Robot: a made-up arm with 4 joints.
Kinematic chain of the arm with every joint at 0, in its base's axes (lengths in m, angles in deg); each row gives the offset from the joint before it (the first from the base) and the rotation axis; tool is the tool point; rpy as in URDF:
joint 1: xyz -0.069 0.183 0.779 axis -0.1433 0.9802 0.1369
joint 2: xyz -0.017 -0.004 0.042 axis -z
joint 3: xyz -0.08 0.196 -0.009 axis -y
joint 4: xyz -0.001 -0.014 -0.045 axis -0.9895 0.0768 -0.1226
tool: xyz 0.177 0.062 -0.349 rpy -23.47 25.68 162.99
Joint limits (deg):
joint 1: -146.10..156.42
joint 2: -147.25..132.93
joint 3: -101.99..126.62
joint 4: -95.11..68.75
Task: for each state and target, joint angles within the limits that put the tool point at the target. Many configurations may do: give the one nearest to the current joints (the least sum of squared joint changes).
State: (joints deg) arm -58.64 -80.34 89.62 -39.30
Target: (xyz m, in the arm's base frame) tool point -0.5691 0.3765 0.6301
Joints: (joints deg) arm -46.78 -91.92 97.98 -38.50
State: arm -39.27 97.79 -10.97 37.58
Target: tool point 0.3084 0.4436 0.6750
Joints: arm -47.18 90.09 -48.42 12.39
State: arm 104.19 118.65 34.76 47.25
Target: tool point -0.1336 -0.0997 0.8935
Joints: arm 99.85 106.41 36.87 39.54
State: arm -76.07 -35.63 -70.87 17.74
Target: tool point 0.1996 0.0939 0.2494
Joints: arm -107.58 -66.39 -95.21 -19.73
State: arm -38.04 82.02 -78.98 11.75
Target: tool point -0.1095 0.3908 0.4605
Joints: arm -25.03 61.95 -51.15 49.28
